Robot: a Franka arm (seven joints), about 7 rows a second.
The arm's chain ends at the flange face. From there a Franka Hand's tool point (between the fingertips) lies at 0.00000 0.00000 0.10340 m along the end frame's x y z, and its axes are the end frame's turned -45 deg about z.
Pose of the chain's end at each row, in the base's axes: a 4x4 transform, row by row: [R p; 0 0 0 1], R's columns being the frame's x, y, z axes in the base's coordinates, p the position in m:
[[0.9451, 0.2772, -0.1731, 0.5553], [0.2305, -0.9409, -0.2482, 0.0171], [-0.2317, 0.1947, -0.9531, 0.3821], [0, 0, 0, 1]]
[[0.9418, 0.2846, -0.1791, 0.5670], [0.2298, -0.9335, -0.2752, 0.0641], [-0.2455, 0.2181, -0.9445, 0.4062], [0, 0, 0, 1]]
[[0.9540, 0.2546, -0.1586, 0.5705], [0.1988, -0.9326, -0.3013, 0.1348], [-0.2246, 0.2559, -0.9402, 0.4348], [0, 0, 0, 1]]
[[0.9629, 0.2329, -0.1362, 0.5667], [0.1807, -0.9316, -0.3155, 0.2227], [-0.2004, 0.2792, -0.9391, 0.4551], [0, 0, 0, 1]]
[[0.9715, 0.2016, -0.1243, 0.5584], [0.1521, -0.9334, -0.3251, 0.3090], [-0.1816, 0.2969, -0.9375, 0.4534], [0, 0, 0, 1]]
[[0.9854, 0.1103, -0.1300, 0.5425], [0.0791, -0.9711, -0.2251, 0.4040], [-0.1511, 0.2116, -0.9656, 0.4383], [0, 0, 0, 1]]
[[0.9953, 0.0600, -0.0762, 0.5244], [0.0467, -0.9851, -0.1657, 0.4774], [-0.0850, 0.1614, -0.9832, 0.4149], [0, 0, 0, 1]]
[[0.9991, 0.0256, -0.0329, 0.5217], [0.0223, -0.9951, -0.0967, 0.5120], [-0.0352, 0.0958, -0.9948, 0.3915], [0, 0, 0, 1]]
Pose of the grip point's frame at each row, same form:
[[0.4723, 0.8643, -0.1731, 0.5374], [0.8283, -0.5023, -0.2482, -0.0086], [-0.3015, -0.0262, -0.9531, 0.2835], [0, 0, 0, 1]]
[[0.4647, 0.8672, -0.1791, 0.5485], [0.8226, -0.4976, -0.2752, 0.0356], [-0.3278, -0.0194, -0.9445, 0.3085], [0, 0, 0, 1]]
[[0.4946, 0.8546, -0.1586, 0.5541], [0.8000, -0.5189, -0.3013, 0.1036], [-0.3398, 0.0221, -0.9402, 0.3376], [0, 0, 0, 1]]
[[0.5162, 0.8456, -0.1362, 0.5526], [0.7865, -0.5310, -0.3155, 0.1901], [-0.3391, 0.0557, -0.9391, 0.3580], [0, 0, 0, 1]]
[[0.5444, 0.8295, -0.1243, 0.5455], [0.7676, -0.5525, -0.3251, 0.2754], [-0.3384, 0.0815, -0.9375, 0.3565], [0, 0, 0, 1]]
[[0.6188, 0.7748, -0.1300, 0.5291], [0.7426, -0.6307, -0.2251, 0.3807], [-0.2565, 0.0428, -0.9656, 0.3385], [0, 0, 0, 1]]
[[0.6614, 0.7462, -0.0762, 0.5165], [0.7296, -0.6635, -0.1657, 0.4603], [-0.1742, 0.0540, -0.9832, 0.3132], [0, 0, 0, 1]]
[[0.6884, 0.7246, -0.0329, 0.5183], [0.7194, -0.6879, -0.0967, 0.5020], [-0.0926, 0.0429, -0.9948, 0.2886], [0, 0, 0, 1]]

